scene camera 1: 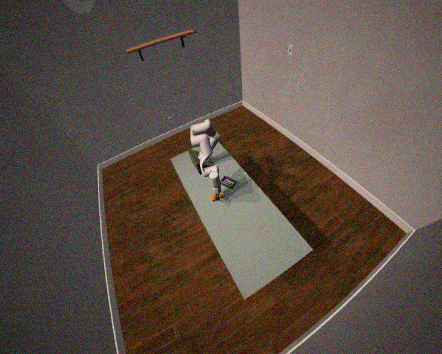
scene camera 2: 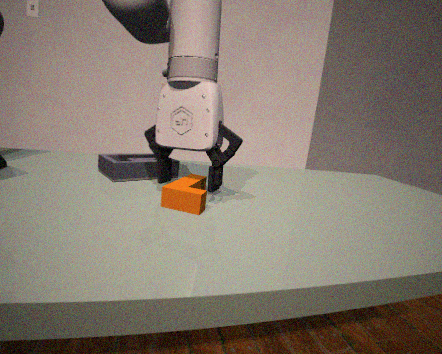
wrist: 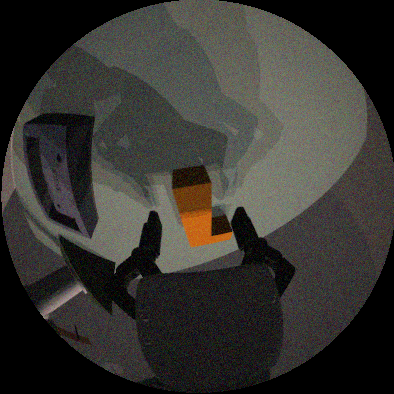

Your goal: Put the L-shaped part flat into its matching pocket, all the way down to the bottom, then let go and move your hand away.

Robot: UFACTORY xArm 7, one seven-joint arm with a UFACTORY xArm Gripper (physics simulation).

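Places are measured from the arm's base along level axes (x ahead, y left, z up), in centimetres.
Where they show: gripper, fingertip midpoint: (scene camera 1: 218, 195) (scene camera 2: 188, 186) (wrist: 197, 216); arm's base, link origin: (wrist: 75, 276).
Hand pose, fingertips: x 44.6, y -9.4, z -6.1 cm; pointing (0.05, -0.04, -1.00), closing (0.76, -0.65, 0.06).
Note:
Each offset is from my fingertips to the top centre of the thing. Level surfaces: height alone.
The orange L-shaped part @(dx +0.9, dy -1.1, dz +0.9 cm) (scene camera 1: 216, 198) (scene camera 2: 183, 199) (wrist: 197, 217) lies flat on the pale table. My gripper (scene camera 1: 218, 195) (scene camera 2: 187, 181) (wrist: 197, 216) is open and points down, low over the table. Its fingers stand on either side of the part's long arm, with nothing gripped. In scene camera 2 the fingertips are close to the height of the part, behind its front face. The dark grey pocket tray @(dx -7.5, dy +15.2, dz +1.6 cm) (scene camera 1: 234, 185) (scene camera 2: 142, 173) (wrist: 82, 175) lies beside the part, on the left in the wrist view. Its recess is partly seen, and its exact shape is hard to tell.
The pale green table top @(dz -2.1 cm) (scene camera 1: 260, 250) (scene camera 2: 280, 235) (wrist: 310, 125) carries the part and the tray. In the wrist view the dark green arm base (wrist: 92, 272) stands at the lower left, past the tray. The arm's shadow falls across the table around the part.

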